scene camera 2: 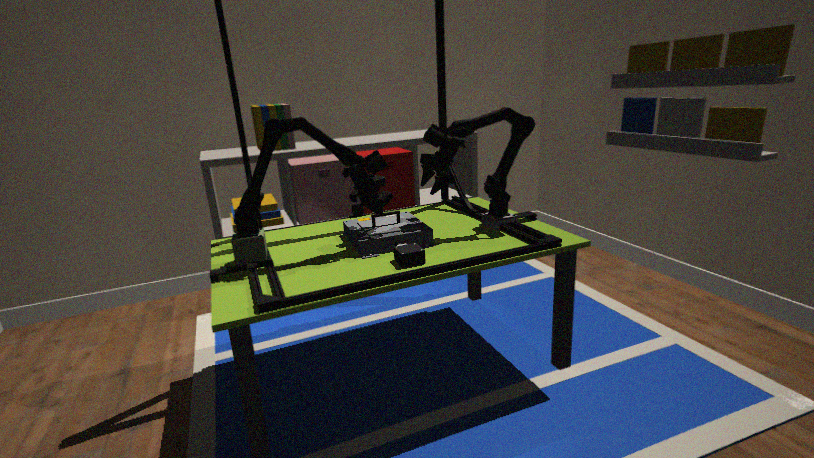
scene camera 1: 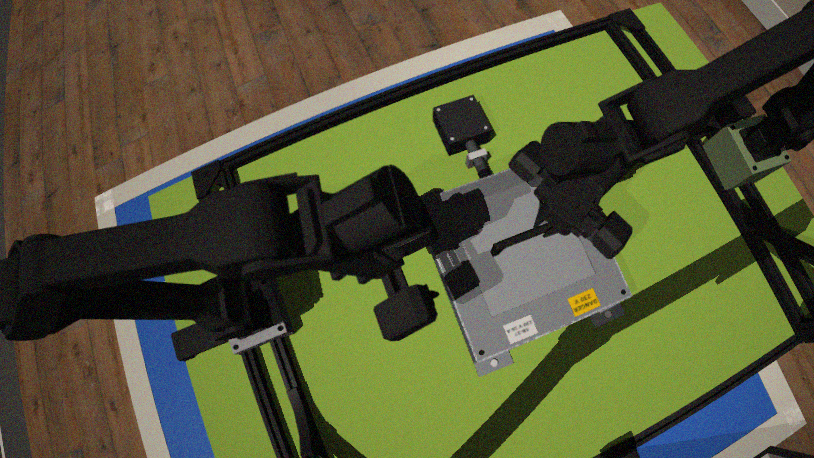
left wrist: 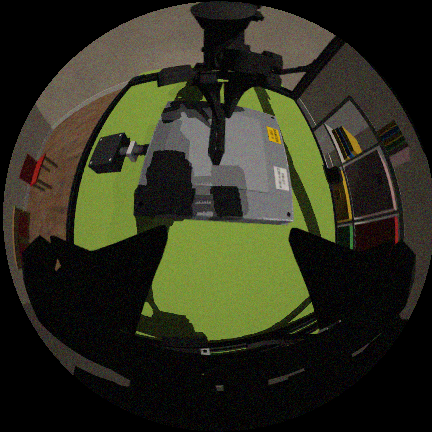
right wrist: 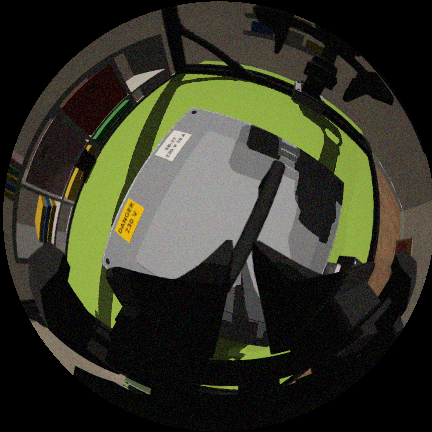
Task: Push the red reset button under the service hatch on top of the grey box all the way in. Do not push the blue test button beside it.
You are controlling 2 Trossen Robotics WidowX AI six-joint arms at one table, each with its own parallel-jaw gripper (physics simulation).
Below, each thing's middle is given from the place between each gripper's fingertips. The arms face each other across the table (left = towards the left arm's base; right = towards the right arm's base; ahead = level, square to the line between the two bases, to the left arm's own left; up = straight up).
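Grey box (scene camera 2: 408, 245): my right hand is 70 mm above it, 30 mm to the right of it and 60 mm short of it.
My left gripper is 140 mm above the grey box, 160 mm to the left of it and 60 mm short of it.
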